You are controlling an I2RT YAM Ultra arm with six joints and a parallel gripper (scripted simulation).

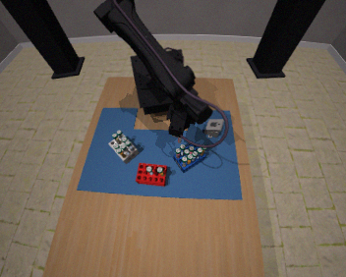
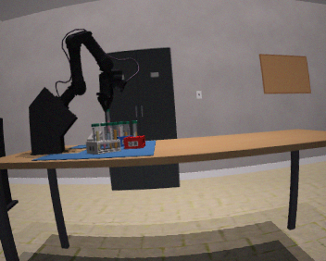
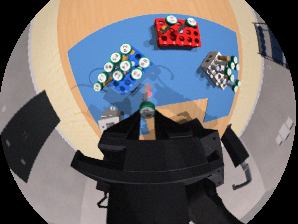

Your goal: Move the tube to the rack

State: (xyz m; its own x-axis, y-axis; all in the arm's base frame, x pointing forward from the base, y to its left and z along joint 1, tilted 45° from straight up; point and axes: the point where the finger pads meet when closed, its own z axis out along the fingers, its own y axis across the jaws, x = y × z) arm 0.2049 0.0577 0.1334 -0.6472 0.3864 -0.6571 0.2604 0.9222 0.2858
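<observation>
Right now my hand is 1 cm short of the white-capped tube and 6 cm above it. Also, from my hand: white rack RB 2 cm behind, 28 cm to the right, 17 cm below; then blue rack RA 6 cm ahead, 3 cm to the left, 17 cm below; then red rack QR 13 cm ahead, 15 cm to the right, 17 cm below.
</observation>
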